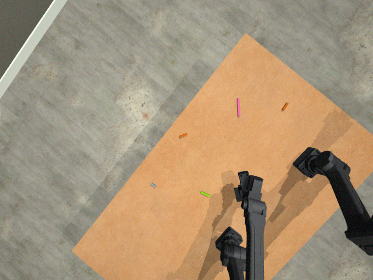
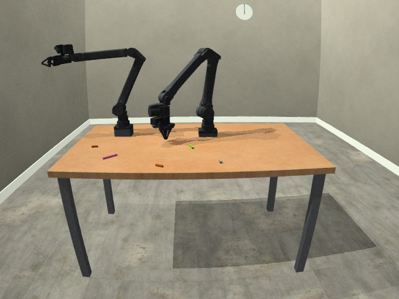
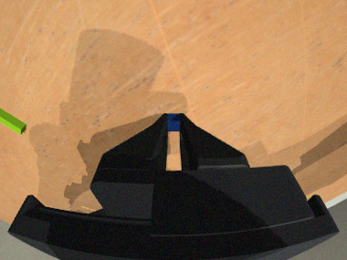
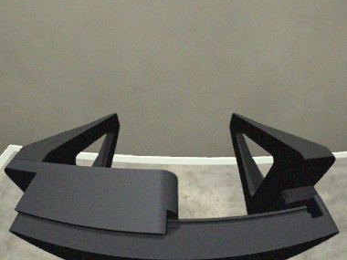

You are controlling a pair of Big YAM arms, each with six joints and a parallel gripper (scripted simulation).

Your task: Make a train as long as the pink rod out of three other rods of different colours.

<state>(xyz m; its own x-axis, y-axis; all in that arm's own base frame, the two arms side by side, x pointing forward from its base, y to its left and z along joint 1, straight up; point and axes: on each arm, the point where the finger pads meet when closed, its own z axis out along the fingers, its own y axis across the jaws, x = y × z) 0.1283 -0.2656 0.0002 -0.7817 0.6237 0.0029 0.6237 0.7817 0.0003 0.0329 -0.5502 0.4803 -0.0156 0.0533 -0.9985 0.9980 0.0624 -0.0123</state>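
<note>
My left gripper is now right at the blue rod. From my left hand the other things lie so: pink rod (280 mm ahead, 270 mm to the right, 20 mm below); lime rod (100 mm ahead, 160 mm to the left, 20 mm below); grey rod (330 mm ahead, 310 mm to the left, 20 mm below).
</note>
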